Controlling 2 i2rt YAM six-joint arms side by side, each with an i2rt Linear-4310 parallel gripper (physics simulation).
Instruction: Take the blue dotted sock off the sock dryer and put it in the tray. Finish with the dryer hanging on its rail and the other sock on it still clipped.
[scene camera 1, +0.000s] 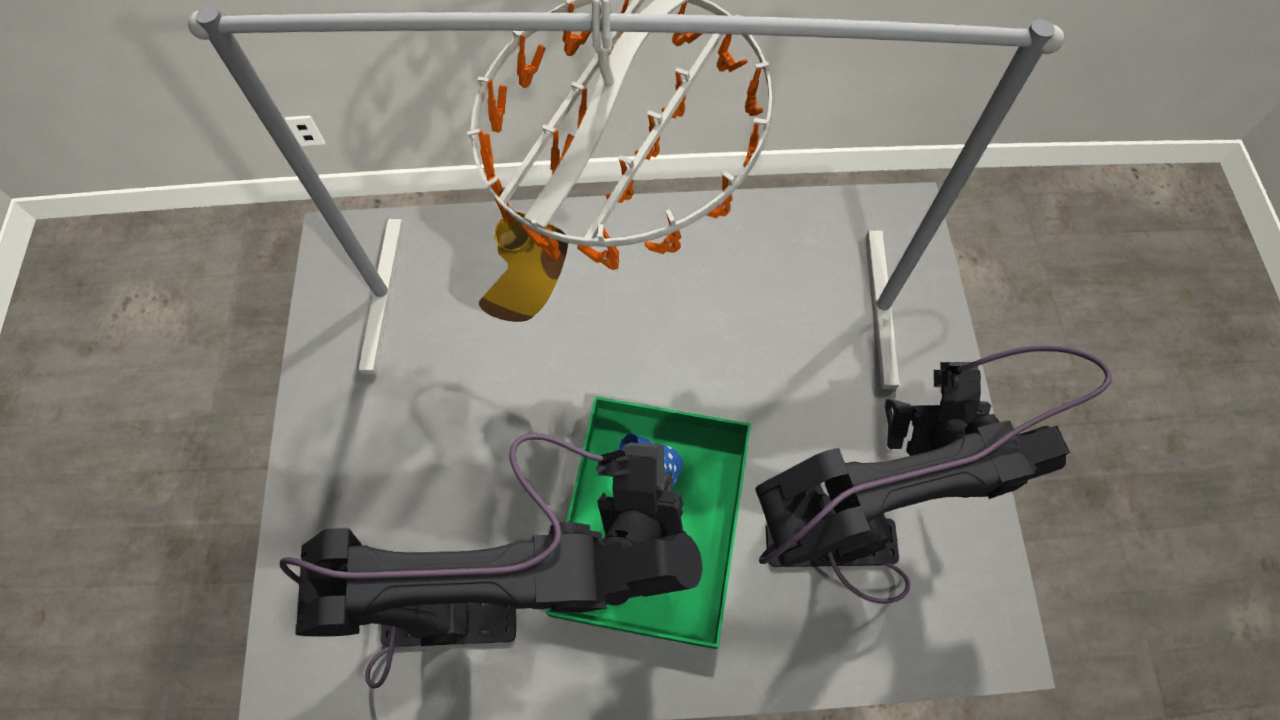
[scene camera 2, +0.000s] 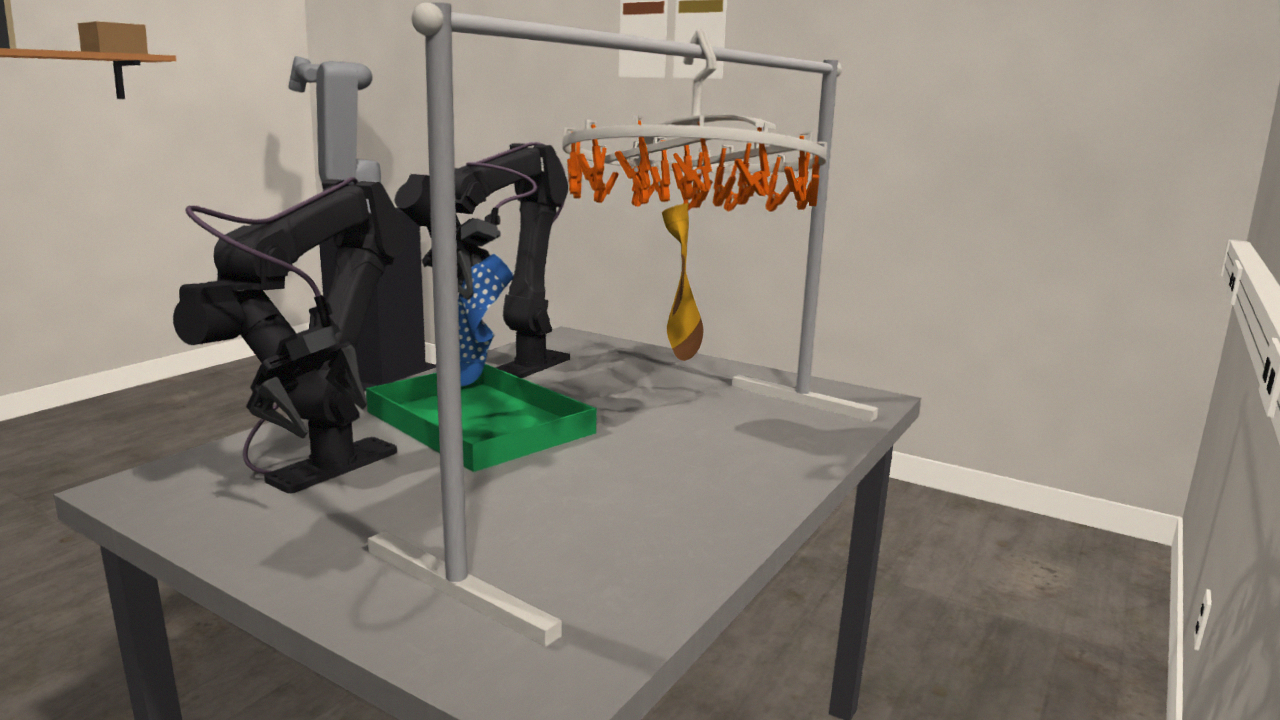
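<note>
The blue dotted sock (scene camera 1: 671, 462) (scene camera 2: 483, 300) is off the dryer and hangs over the green tray (scene camera 1: 735, 501) (scene camera 2: 537, 440). My left gripper (scene camera 1: 639, 465) (scene camera 2: 467, 268) is shut on its upper part; the fingers are mostly hidden in scene camera 1. The sock's lower end is near the tray's rim height in scene camera 2; whether it touches the tray is unclear. My right gripper (scene camera 1: 930, 428) (scene camera 2: 324, 411) is open and empty, away from the tray. The white dryer (scene camera 1: 581, 147) (scene camera 2: 716, 133) hangs by its hook on the rail (scene camera 1: 805, 31) (scene camera 2: 572, 38). The yellow sock (scene camera 1: 528, 282) (scene camera 2: 684, 308) hangs beneath it.
Orange clips (scene camera 1: 665, 241) (scene camera 2: 640, 174) hang around the dryer. Grey stand posts (scene camera 1: 299, 161) (scene camera 2: 444, 295) rise from white feet (scene camera 1: 380, 304) (scene camera 2: 510, 608) on the table. My left forearm (scene camera 1: 447, 573) reaches over the tray's left side in scene camera 1.
</note>
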